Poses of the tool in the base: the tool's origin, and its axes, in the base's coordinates. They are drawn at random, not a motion.
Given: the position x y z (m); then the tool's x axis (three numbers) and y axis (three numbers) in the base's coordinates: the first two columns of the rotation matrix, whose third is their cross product.
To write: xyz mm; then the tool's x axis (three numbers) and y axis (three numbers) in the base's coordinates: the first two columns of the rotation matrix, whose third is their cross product. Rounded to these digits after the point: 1 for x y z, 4 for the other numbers.
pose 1, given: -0.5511 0.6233 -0.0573 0.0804 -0.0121 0.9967 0.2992 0.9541 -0.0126
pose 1, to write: -551.1 623.3 -57.3 0.0804 -0.0121 0.9967 0.2992 0.9541 -0.0126
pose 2, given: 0.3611 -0.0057 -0.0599 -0.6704 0.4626 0.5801 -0.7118 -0.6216 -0.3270
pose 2, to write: 361.1 -5.7 -59.9 -0.6704 0.4626 0.5801 -0.7118 -0.6216 -0.3270
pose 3, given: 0.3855 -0.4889 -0.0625 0.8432 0.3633 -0.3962 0.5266 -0.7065 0.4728
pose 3, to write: 385.5 -488.9 -62.5 0.8432 0.3633 -0.3962 0.5266 -0.7065 0.4728
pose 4, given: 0.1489 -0.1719 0.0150 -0.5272 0.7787 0.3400 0.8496 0.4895 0.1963
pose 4, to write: 148.9 -171.9 15.0 -0.5272 0.7787 0.3400 0.8496 0.4895 0.1963
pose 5, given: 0.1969 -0.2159 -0.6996 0.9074 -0.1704 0.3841 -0.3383 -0.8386 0.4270
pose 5, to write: 196.9 -215.9 -699.6 0.9074 -0.1704 0.3841 -0.3383 -0.8386 0.4270
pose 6, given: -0.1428 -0.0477 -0.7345 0.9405 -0.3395 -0.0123 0.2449 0.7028 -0.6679
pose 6, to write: -142.8 -47.7 -734.5 0.9405 -0.3395 -0.0123 0.2449 0.7028 -0.6679
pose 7, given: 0.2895 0.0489 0.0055 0.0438 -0.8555 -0.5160 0.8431 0.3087 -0.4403
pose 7, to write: 289.5 48.9 5.5 0.0438 -0.8555 -0.5160 0.8431 0.3087 -0.4403
